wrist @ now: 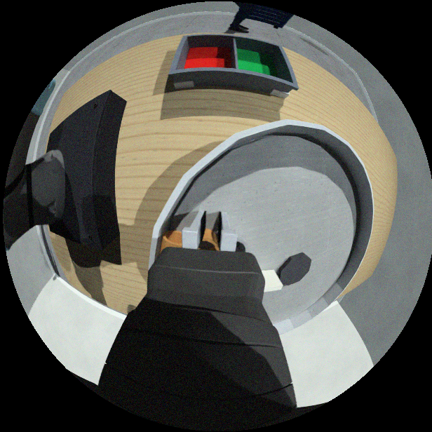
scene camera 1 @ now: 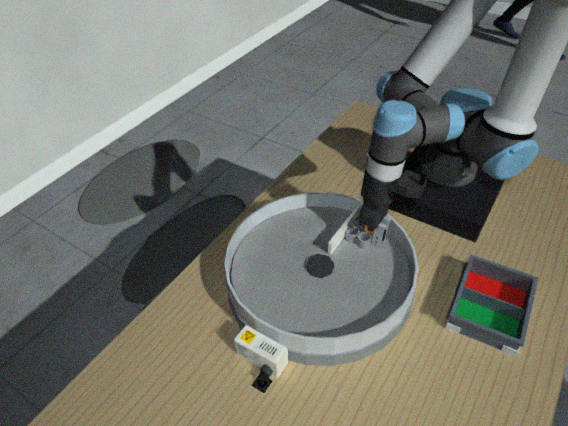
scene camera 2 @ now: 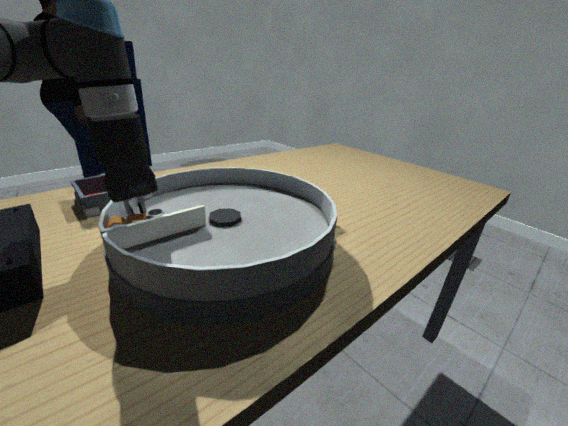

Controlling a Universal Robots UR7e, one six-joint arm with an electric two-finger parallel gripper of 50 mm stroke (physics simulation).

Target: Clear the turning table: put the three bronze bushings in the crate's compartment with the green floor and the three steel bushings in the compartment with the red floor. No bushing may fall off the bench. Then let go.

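Pixels of known places: gripper, fingertip midpoint: (scene camera 1: 378, 241); arm's base, origin of the base link: (scene camera 1: 447, 168).
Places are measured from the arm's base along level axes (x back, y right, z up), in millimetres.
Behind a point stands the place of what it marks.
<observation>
My gripper (scene camera 1: 369, 231) (scene camera 2: 135, 206) (wrist: 211, 220) is low inside the turning table (scene camera 1: 350, 300) @(z -10, x -510, y 121 mm) (scene camera 2: 270, 230) @(z -10, x -476, y 305 mm) (wrist: 300, 195), its fingers shut on a bronze bushing (scene camera 2: 136, 217) @(z 8, x -315, y 124 mm) (wrist: 210, 235). Another bronze bushing (scene camera 2: 115, 220) @(z 21, x -275, y 136 mm) (wrist: 172, 240) lies beside the fingers, near the rim. Steel bushings (scene camera 1: 364, 240) (scene camera 1: 352, 233) @(z -7, x -324, y 173 mm) stand close by, one of them (scene camera 2: 156, 212) @(z 8, x -350, y 130 mm) also in the second scene view. The gripper hides part of the group. The crate (scene camera 1: 532, 300) @(z -13, x -368, y -237 mm) (scene camera 2: 90, 204) @(z -34, x -299, y -102 mm) (wrist: 220, 79) has a red floor (scene camera 1: 495, 288) @(z -57, x -325, y -170 mm) (wrist: 207, 57) and a green floor (scene camera 1: 487, 316) @(z -57, x -409, y -161 mm) (wrist: 252, 61), with no bushing visible on either.
A white bar (scene camera 1: 341, 239) @(z -2, x -356, y 191 mm) (scene camera 2: 167, 226) @(z 10, x -336, y 196 mm) (wrist: 271, 280) stands beside the bushings, reaching inward from the rim. A dark hub (scene camera 1: 320, 265) @(z -2, x -449, y 210 mm) (scene camera 2: 225, 217) @(z -2, x -441, y 220 mm) (wrist: 295, 268) sits at the table's centre. A white box with a warning label (scene camera 1: 261, 350) @(z -5, x -690, y 245 mm) stands outside the rim.
</observation>
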